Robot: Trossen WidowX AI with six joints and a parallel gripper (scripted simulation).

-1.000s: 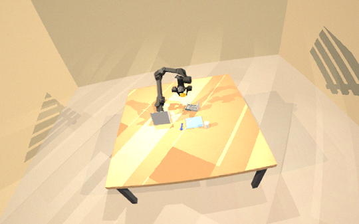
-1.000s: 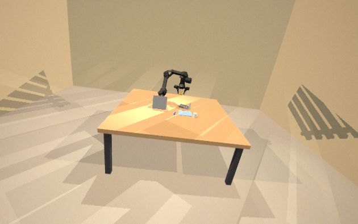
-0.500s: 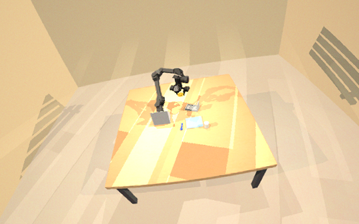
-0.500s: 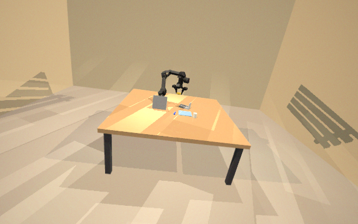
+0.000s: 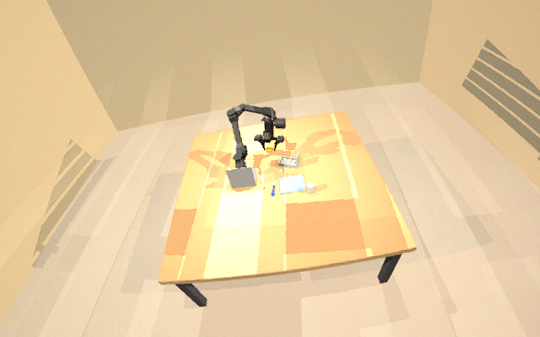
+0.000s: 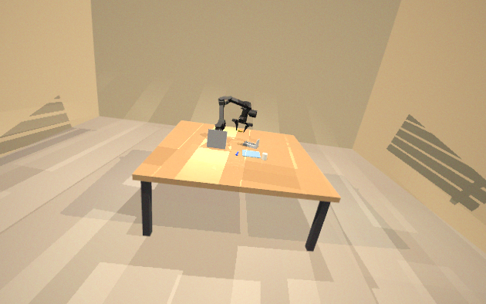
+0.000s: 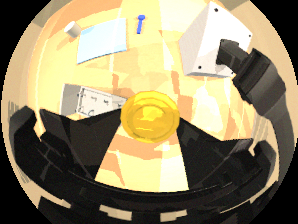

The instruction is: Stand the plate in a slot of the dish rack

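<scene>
Right now the grey dish rack is 11 cm ahead of my gripper tip, 9 cm below it and 3 cm to the right of it. From my gripper tip the other things lie so: light blue mat (23 cm to the right, 11 cm below, 8 cm ahead); yellow plate (1 cm above); blue spoon (25 cm to the right, 11 cm below, 4 cm behind).
</scene>
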